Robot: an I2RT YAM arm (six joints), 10 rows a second.
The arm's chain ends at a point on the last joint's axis. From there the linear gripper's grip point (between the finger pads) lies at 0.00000 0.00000 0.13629 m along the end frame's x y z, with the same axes.
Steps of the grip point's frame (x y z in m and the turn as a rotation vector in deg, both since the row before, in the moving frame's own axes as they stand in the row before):
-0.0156 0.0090 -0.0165 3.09 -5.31 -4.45
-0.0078 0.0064 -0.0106 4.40 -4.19 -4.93
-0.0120 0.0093 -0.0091 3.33 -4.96 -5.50
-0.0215 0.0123 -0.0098 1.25 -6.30 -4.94
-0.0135 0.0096 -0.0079 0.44 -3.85 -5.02
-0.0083 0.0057 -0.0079 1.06 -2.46 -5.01
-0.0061 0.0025 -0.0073 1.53 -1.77 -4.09
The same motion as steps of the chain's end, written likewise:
-0.0027 0.0158 -0.0157 3.09 -5.31 -4.45
0.0026 0.0164 -0.0098 4.40 -4.19 -4.93
0.0001 0.0166 -0.0084 3.33 -4.96 -5.50
-0.0064 0.0146 -0.0089 1.25 -6.30 -4.94
-0.0043 0.0102 -0.0076 0.44 -3.85 -5.02
-0.0023 0.0080 -0.0078 1.06 -2.46 -5.01
-0.0018 0.0060 -0.0072 1.53 -1.77 -4.09

